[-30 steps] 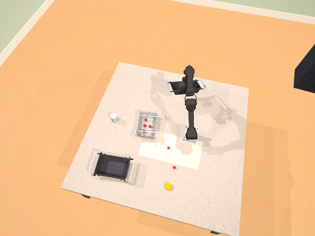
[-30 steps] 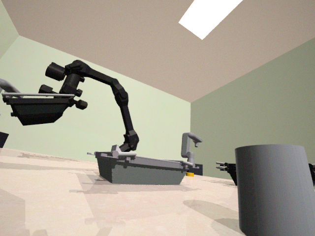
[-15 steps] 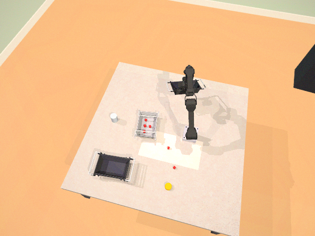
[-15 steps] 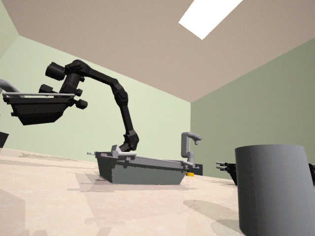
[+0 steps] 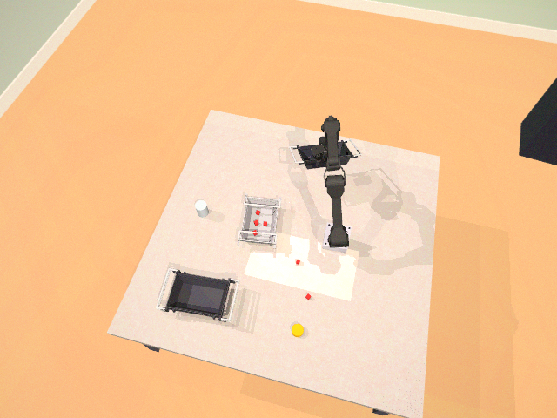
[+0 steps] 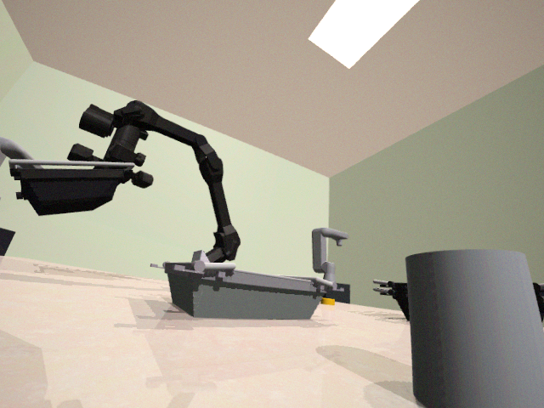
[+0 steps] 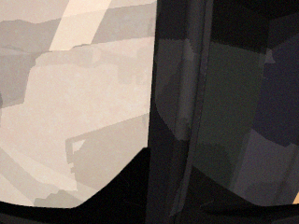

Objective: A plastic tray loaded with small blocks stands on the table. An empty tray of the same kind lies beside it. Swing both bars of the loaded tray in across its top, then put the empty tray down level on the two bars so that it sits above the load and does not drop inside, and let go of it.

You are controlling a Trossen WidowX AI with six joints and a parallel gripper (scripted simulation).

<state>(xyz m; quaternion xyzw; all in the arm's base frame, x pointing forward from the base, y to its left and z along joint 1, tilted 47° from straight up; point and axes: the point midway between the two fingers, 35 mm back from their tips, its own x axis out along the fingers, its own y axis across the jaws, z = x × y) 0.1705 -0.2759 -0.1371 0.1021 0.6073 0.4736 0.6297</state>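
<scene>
The dark tray is 3 cm ahead of my gripper tip and 6 cm to the right of it. Round my gripper tip: yellow disc: 11 cm behind, 74 cm to the left, 17 cm below.
</scene>
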